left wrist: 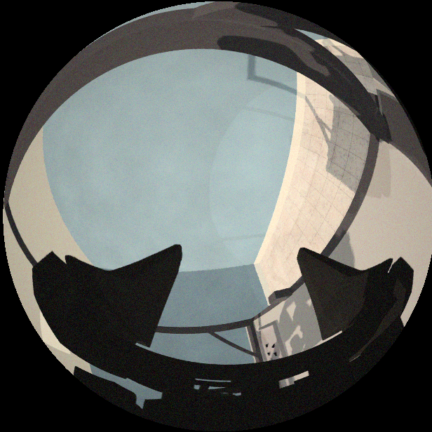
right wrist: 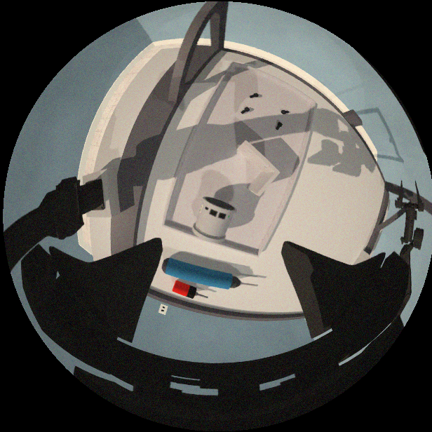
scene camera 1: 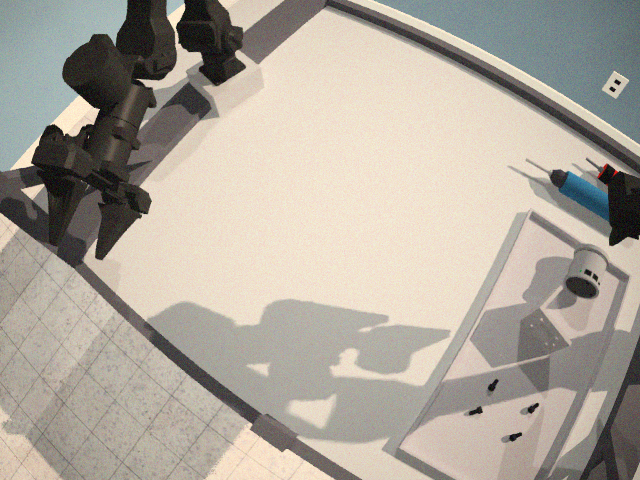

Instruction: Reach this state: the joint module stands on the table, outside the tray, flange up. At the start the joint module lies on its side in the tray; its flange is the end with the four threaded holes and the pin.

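Places are measured from the left arm's base along level axes (x ahead, y left, z up), in millimetres.
Pixels of known places: left gripper, fingertip midpoint: (scene camera 1: 77,253); right gripper, fingertip midpoint: (scene camera 1: 639,251); left arm's base, link origin: (scene camera 1: 222,68).
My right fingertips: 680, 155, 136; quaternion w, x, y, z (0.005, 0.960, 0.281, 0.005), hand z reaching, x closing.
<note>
Ahead of a thing's pixels: the offset from my right fingertips to its top centre, as dx, dy, dz. "spot": to the spot under its first point. Level surfaces: height alone.
The joint module {-12, +34, -124} (scene camera 1: 587,271) (right wrist: 214,220), a light grey cylinder with small dark ports, lies on its side in the tray {spot: -94, +66, -182} (scene camera 1: 555,228) (right wrist: 177,229), near one short wall. Its dark end shows; its wider rim is at the end nearest that wall. The four holes and pin are not visible. My right gripper (right wrist: 223,247) is open and empty, above the module's end of the tray; part of it shows at the right edge in scene camera 1. My left gripper (scene camera 1: 75,251) (left wrist: 243,253) is open and empty, far from the tray, at the left in scene camera 1.
A pale angular block {-6, -77, -118} (scene camera 1: 542,335) (right wrist: 259,167) and several black screws {-9, -195, -177} (scene camera 1: 493,384) (right wrist: 279,125) are in the tray. A blue-handled tool {spot: -87, +147, -157} (scene camera 1: 586,196) (right wrist: 200,273) and a red-handled tool {-81, +242, -157} (scene camera 1: 607,173) (right wrist: 184,288) lie beyond the tray's short wall, on the table {dz -191} (scene camera 1: 336,180).
</note>
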